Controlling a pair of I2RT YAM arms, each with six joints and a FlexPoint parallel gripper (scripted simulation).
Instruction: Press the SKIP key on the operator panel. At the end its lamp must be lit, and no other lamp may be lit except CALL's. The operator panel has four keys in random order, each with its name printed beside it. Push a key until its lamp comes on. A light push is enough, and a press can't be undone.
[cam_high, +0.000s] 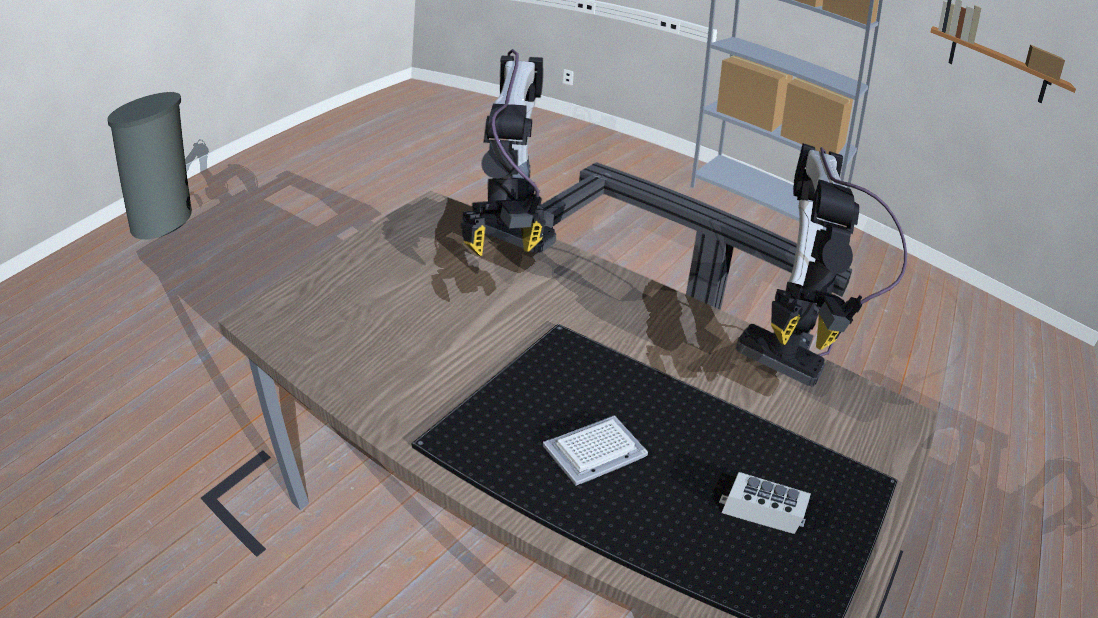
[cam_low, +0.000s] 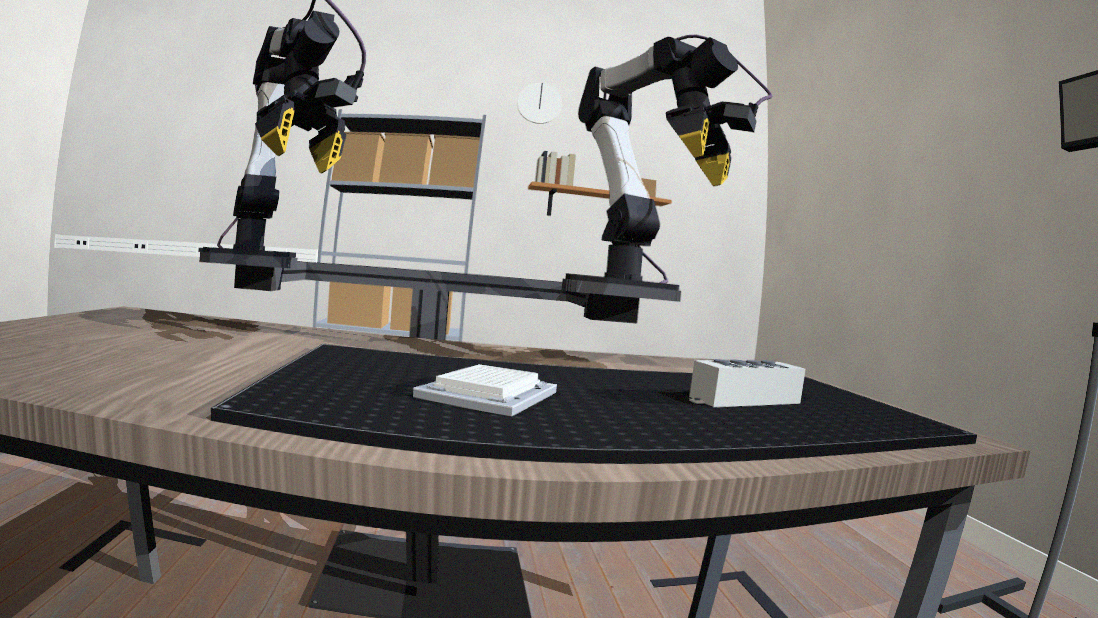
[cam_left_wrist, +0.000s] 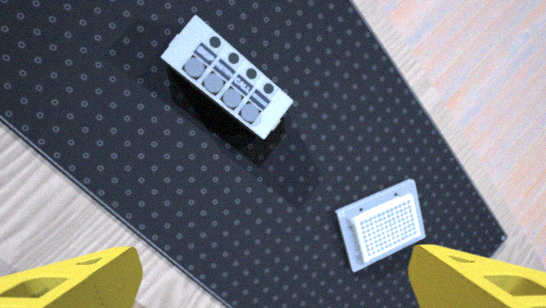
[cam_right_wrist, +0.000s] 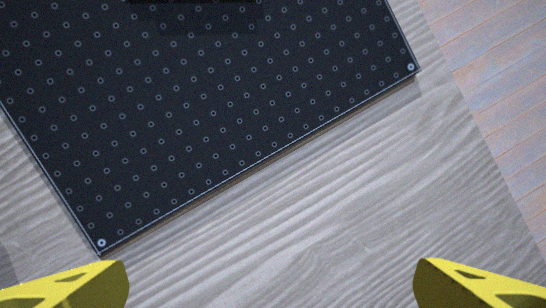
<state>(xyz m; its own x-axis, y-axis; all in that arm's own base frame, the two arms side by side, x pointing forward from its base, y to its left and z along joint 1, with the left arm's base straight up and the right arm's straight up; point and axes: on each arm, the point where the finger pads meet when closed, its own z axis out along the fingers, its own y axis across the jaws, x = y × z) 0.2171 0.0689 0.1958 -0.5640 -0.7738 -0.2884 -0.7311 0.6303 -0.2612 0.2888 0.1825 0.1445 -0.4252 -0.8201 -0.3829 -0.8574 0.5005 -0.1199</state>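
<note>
My left gripper is now 30 cm above the operator panel, 7 cm short of it and 6 cm to the right of it. The rest, counted from my left hand: white well plate (32 cm below, 30 cm to the right, 14 cm ahead).
</note>
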